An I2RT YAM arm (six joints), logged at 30 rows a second.
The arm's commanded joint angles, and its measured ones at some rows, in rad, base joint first. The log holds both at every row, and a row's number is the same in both.
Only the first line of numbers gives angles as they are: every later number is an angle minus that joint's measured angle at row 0.
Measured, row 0:
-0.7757, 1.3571, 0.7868, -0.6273, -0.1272, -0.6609
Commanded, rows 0 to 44:
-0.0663, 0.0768, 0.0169, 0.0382, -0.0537, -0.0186
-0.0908, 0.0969, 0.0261, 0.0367, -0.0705, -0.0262
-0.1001, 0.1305, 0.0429, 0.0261, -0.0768, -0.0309
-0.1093, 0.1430, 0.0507, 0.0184, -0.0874, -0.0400
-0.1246, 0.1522, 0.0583, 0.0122, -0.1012, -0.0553
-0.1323, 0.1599, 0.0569, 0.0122, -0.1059, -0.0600
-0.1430, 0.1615, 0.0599, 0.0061, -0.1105, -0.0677
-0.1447, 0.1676, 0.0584, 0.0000, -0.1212, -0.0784
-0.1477, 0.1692, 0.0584, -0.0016, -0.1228, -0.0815
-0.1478, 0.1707, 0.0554, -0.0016, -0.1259, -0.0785
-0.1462, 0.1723, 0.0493, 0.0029, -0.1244, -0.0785
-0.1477, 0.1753, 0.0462, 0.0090, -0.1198, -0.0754
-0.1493, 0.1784, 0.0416, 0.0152, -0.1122, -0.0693
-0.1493, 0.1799, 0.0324, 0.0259, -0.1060, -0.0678
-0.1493, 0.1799, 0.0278, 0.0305, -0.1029, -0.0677
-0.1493, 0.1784, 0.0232, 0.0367, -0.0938, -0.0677
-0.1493, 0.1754, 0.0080, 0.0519, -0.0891, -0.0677
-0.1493, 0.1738, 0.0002, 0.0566, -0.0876, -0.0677
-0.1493, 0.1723, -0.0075, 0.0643, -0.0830, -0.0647
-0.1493, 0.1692, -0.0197, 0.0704, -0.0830, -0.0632
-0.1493, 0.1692, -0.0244, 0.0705, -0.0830, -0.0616
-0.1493, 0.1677, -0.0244, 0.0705, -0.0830, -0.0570
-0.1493, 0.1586, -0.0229, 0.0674, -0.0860, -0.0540
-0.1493, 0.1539, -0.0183, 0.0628, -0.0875, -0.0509
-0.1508, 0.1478, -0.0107, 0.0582, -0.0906, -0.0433
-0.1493, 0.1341, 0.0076, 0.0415, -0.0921, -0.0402
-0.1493, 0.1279, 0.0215, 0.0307, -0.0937, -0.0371
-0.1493, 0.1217, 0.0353, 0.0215, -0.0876, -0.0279
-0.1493, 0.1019, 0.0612, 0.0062, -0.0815, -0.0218
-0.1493, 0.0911, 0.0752, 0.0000, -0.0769, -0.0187
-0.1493, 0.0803, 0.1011, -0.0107, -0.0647, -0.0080
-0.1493, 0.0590, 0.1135, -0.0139, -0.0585, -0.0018
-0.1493, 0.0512, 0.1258, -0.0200, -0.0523, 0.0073
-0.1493, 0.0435, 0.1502, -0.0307, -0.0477, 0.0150
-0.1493, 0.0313, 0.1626, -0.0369, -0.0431, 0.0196
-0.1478, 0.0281, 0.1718, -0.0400, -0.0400, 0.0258
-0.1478, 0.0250, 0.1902, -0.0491, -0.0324, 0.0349
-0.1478, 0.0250, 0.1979, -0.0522, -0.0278, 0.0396
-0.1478, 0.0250, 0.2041, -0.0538, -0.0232, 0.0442
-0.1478, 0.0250, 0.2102, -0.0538, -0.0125, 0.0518
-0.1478, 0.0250, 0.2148, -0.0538, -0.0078, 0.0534
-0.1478, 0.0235, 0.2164, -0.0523, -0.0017, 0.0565
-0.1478, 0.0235, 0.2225, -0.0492, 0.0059, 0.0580
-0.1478, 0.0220, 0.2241, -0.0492, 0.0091, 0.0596
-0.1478, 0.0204, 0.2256, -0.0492, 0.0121, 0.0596
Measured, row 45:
-0.1450, 0.0397, 0.1911, -0.0275, -0.0141, 0.0286
